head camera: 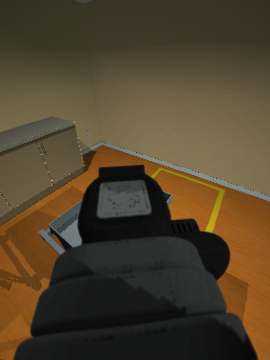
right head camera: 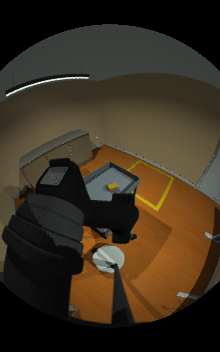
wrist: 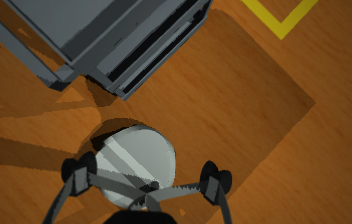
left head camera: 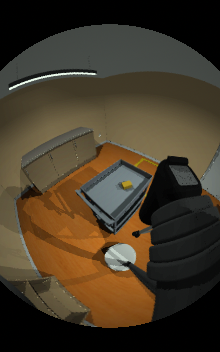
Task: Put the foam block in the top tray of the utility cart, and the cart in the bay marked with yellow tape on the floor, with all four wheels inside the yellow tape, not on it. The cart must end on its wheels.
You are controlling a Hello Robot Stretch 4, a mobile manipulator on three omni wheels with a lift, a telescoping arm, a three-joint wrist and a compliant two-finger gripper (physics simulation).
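Observation:
The grey utility cart (head camera: 67, 227) (left head camera: 107, 192) (right head camera: 100, 181) (wrist: 37, 22) stands upright to the left of the taped bay; its wheels are hidden or too dark to make out. The yellow foam block (left head camera: 127, 185) (right head camera: 112, 186) lies in its top tray, near the side towards my arm. The yellow tape (head camera: 217, 210) (left head camera: 144, 160) (right head camera: 166, 194) (wrist: 281, 31) marks a rectangle on the floor. My gripper (wrist: 150, 170) is open, fingers apart with no object between them. In the wrist view it hangs over the floor, beyond the cart's near corner.
A pale round disc (left head camera: 120, 252) (right head camera: 102, 259) (wrist: 145, 150) is below the gripper, near the cart's near corner. A low cabinet (head camera: 30, 172) (left head camera: 62, 157) (right head camera: 37, 162) stands along the left wall. An open box (left head camera: 60, 300) is at the lower left. Walls rise behind the bay.

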